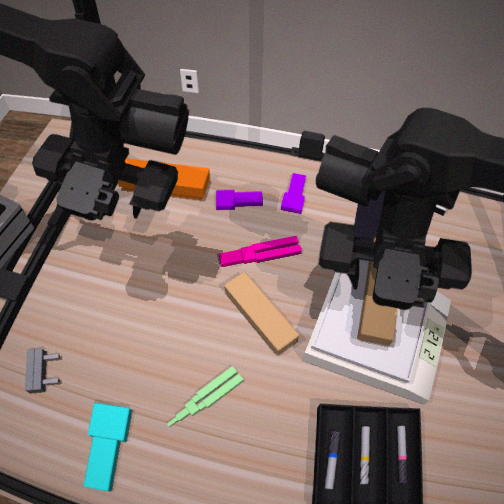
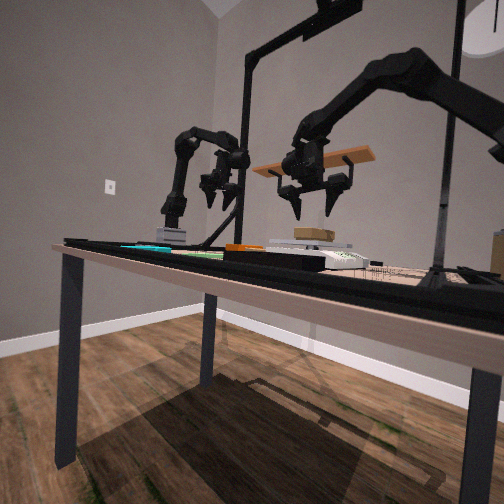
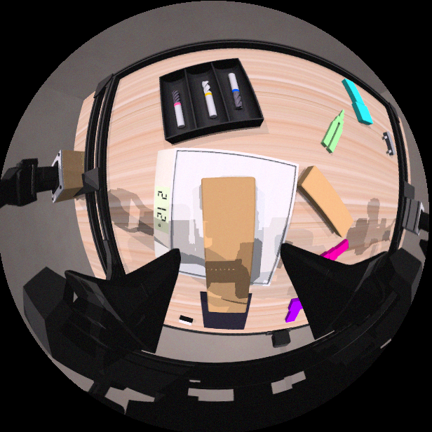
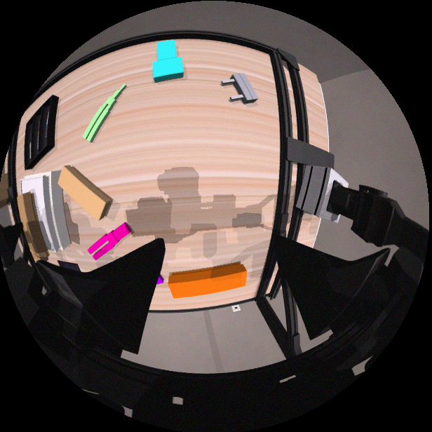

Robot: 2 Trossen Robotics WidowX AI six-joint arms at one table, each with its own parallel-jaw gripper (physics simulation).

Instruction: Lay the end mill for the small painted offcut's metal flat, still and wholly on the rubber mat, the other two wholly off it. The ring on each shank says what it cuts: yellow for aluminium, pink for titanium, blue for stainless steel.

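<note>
Three end mills lie in separate compartments of a black tray (image 1: pixel 370 407) (image 3: pixel 215 131): blue-ringed (image 1: pixel 331 472) (image 3: pixel 235 91), yellow-ringed (image 1: pixel 365 442) (image 3: pixel 211 106) and pink-ringed (image 1: pixel 402 440) (image 3: pixel 179 115). A tan block (image 1: pixel 378 325) (image 2: pixel 314 234) (image 3: pixel 228 215) lies on the white scale (image 1: pixel 367 377) (image 3: pixel 277 172), whose display (image 1: pixel 432 342) (image 3: pixel 161 208) reads 212. My left gripper (image 1: pixel 390 295) (image 2: pixel 313 217) (image 3: pixel 231 252) is open above that block, not touching it. A dark navy flat piece (image 1: pixel 369 220) (image 3: pixel 225 321), apparently the mat, is partly hidden behind the block and arm. My right gripper (image 2: pixel 217 208) (image 4: pixel 220 243) is open and empty, high above the table.
Another tan block (image 1: pixel 261 312) (image 3: pixel 326 201) (image 4: pixel 84 191) lies beside the scale. An orange block (image 1: pixel 192 181) (image 4: pixel 207 281) lies near the far edge, below the right gripper. Purple pieces (image 1: pixel 249 199), magenta (image 1: pixel 270 251), green (image 1: pixel 207 392), cyan (image 1: pixel 110 422) and grey (image 1: pixel 35 370) pieces lie about.
</note>
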